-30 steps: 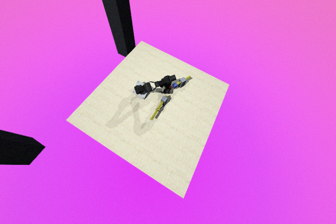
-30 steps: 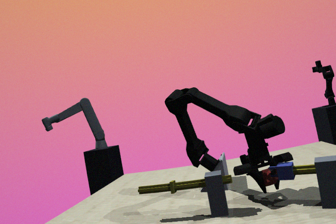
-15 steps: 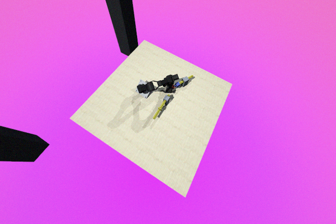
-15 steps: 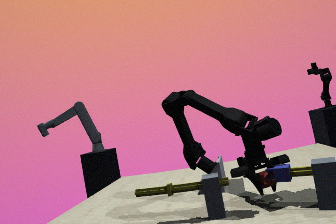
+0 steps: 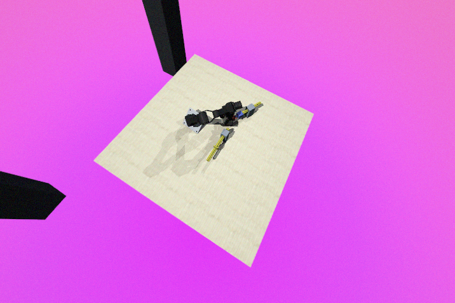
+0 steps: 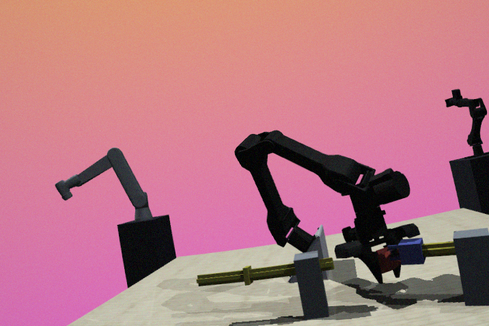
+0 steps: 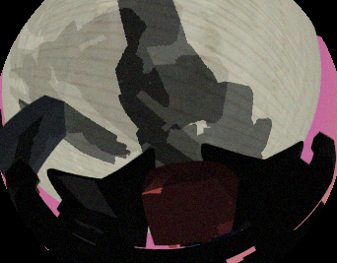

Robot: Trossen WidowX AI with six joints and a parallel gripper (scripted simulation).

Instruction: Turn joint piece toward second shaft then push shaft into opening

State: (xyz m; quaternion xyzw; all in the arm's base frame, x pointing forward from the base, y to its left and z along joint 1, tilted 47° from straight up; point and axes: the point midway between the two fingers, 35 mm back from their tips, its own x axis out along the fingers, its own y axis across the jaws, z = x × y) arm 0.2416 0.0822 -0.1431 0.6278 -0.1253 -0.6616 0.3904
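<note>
Now: gripper tip 5 cm below the red square joint piece.
</note>
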